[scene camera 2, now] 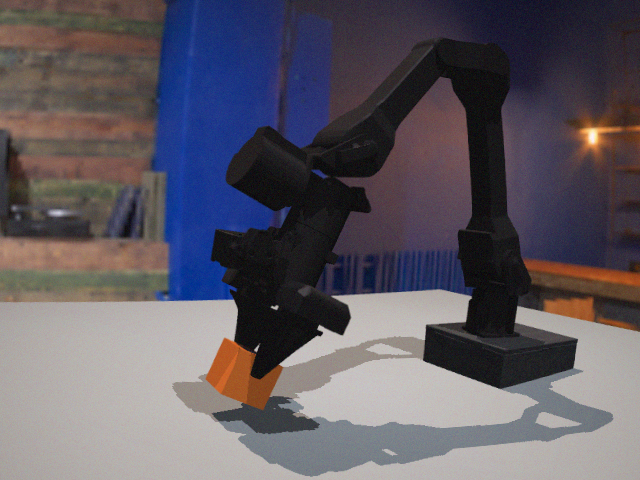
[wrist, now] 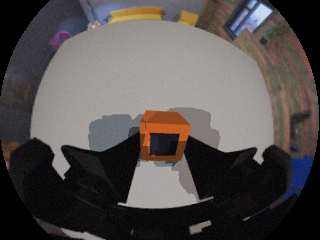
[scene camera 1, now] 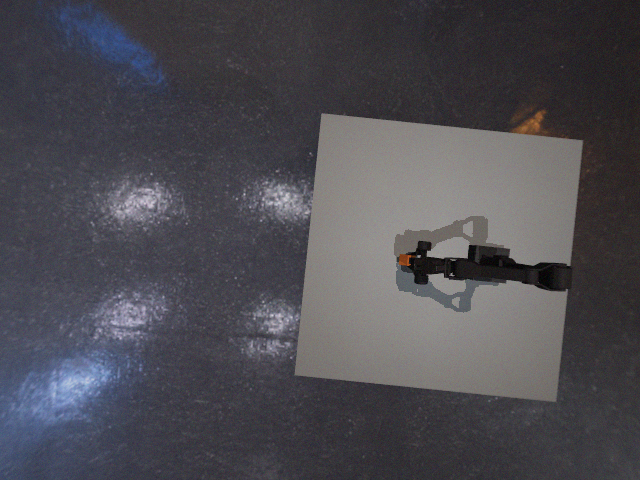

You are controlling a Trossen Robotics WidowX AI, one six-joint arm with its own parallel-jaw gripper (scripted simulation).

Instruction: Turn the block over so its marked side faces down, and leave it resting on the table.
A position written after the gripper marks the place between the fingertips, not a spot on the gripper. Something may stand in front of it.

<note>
The gripper [scene camera 2: 245, 370] carries an orange block [scene camera 2: 230, 374].
The gripper is seen too in the wrist view [wrist: 162, 135].
</note>
